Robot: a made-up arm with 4 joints.
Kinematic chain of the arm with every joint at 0, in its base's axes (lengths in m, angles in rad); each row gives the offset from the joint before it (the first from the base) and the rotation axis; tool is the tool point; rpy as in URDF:
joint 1: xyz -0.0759 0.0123 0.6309 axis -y
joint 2: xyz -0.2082 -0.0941 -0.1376 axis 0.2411 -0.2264 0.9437
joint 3: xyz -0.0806 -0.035 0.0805 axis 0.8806 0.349 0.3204
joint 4: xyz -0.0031 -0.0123 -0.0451 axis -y
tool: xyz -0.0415 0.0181 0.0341 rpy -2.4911 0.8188 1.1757
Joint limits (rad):
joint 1: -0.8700..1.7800
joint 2: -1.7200..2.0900
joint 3: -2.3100..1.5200
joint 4: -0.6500..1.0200
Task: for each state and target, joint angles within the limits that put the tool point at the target. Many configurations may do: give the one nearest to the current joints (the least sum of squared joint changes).
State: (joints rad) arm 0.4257 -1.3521 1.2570 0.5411
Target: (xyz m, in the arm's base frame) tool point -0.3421 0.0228 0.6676
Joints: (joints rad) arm -0.2499 -1.2111 1.3424 0.0373
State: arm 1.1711 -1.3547 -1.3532 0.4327
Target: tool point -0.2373 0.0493 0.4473
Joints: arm 0.4380 -1.7200 -0.5628 0.6830
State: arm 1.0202 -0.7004 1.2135 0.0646
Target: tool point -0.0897 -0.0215 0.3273
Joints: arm 1.4294 -0.8196 1.2070 -0.1184
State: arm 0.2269 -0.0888 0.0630 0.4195
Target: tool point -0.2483 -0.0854 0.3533
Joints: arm 0.8556 -0.2016 0.0341 -0.2614
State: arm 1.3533 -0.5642 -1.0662 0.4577
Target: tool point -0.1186 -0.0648 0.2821
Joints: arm 1.1740 -0.6004 -0.8991 0.8079
